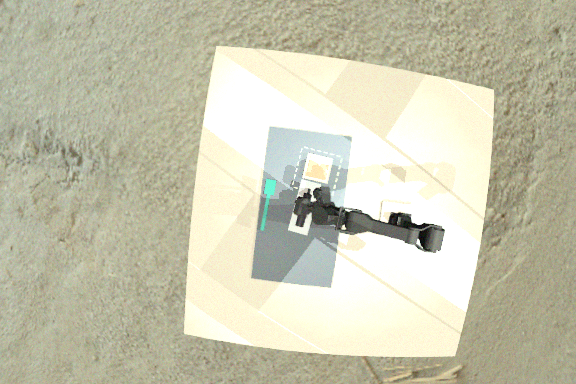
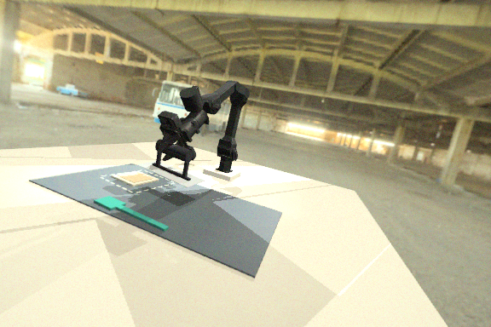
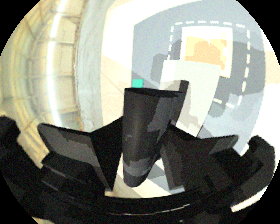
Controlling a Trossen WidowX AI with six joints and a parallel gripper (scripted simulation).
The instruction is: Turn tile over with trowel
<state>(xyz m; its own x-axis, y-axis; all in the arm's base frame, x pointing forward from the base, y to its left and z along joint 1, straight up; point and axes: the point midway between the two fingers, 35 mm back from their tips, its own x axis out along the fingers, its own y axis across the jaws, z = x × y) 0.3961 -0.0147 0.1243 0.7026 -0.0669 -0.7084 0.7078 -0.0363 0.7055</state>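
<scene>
Right now the green trowel is 120 mm below my gripper tip, 120 mm ahead of it and 20 mm to the left of it. Also, from my gripper tip: cream tile 140 mm to the right, 120 mm below, 60 mm behind; then grey mat 140 mm below, 40 mm to the left, 20 mm behind.
</scene>
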